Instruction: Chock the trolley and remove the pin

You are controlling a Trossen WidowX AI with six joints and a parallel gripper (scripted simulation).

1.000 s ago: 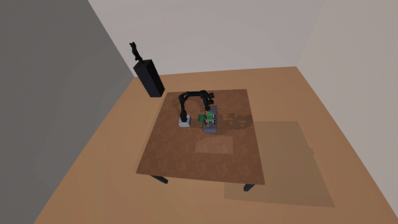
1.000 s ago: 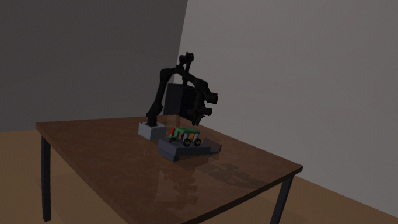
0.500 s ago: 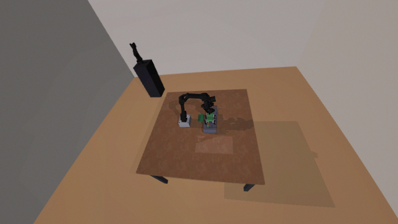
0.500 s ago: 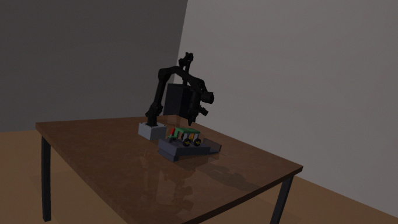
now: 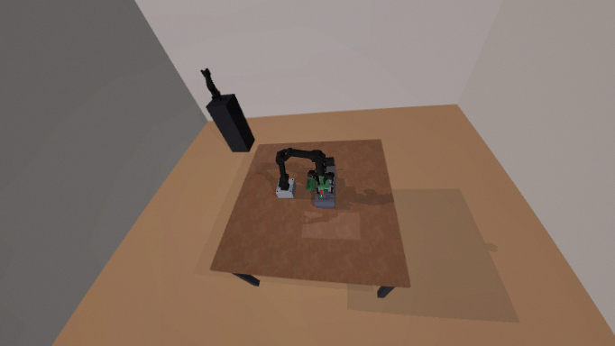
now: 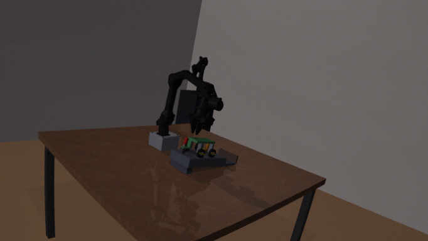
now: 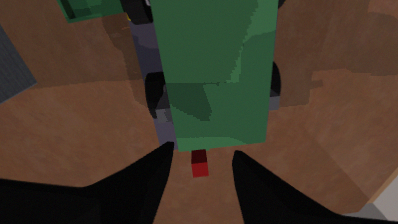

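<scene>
The stop pin lies 60 mm to the right of my gripper tip and 60 mm below it. Also, from my gripper tip: yellow-orange chock: 40 mm behind, 140 mm to the left, 100 mm below; then grey ramp: 10 mm ahead, 50 mm to the left, 140 mm below; then trolley: 10 mm ahead, 50 mm to the left, 80 mm below.
</scene>
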